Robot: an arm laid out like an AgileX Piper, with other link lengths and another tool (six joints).
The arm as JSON. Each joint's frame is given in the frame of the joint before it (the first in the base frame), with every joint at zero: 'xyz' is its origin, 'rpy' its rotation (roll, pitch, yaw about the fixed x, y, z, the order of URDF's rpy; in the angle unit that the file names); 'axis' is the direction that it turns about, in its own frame. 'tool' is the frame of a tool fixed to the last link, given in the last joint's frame.
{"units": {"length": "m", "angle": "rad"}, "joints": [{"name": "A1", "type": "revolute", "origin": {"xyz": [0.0, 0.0, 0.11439], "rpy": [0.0, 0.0, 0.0]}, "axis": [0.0, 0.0, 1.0]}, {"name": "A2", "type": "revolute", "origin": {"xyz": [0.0, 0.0, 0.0], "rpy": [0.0, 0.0, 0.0]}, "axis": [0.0, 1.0, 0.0]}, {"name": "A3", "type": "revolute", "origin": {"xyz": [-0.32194, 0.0, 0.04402], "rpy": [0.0, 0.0, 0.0]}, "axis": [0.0, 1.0, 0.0]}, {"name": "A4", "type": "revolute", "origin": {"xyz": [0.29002, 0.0, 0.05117], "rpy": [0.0, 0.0, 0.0]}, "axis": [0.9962, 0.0, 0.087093]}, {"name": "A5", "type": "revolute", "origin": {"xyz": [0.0, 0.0, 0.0], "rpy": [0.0, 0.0, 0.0]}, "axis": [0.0, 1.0, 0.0]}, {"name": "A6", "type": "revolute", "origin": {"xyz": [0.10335, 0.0, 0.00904], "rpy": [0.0, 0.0, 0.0]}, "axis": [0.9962, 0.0, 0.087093]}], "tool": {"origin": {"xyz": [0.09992, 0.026, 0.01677], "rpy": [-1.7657, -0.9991, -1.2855]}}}
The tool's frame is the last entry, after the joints.
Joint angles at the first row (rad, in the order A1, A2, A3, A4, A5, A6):
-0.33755, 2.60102, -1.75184, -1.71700, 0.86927, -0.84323
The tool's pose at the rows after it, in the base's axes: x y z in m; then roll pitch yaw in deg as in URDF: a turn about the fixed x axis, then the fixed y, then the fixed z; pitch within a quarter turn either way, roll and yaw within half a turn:
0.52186 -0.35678 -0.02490 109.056 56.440 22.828
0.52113 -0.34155 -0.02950 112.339 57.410 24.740
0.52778 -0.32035 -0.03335 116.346 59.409 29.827
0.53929 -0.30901 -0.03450 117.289 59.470 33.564
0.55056 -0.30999 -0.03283 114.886 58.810 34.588
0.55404 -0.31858 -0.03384 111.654 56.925 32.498
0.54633 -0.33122 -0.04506 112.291 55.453 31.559
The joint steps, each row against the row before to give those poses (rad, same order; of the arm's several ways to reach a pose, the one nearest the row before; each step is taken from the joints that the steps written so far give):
0.01284, 0.00120, 0.00004, 0.03719, 0.03880, -0.00378
0.02712, 0.00004, -0.00008, 0.06446, 0.01916, -0.04410
0.03787, -0.00004, 0.00008, 0.04581, 0.00324, -0.06312
0.01890, 0.00002, -0.00079, -0.01291, -0.02676, -0.00930
-0.00328, 0.00205, 0.00003, -0.06615, -0.03605, 0.03540
-0.01663, 0.00814, -0.00115, -0.06245, -0.01742, 0.07066
-0.02651, 0.01662, -0.00094, -0.01130, -0.01261, 0.04088

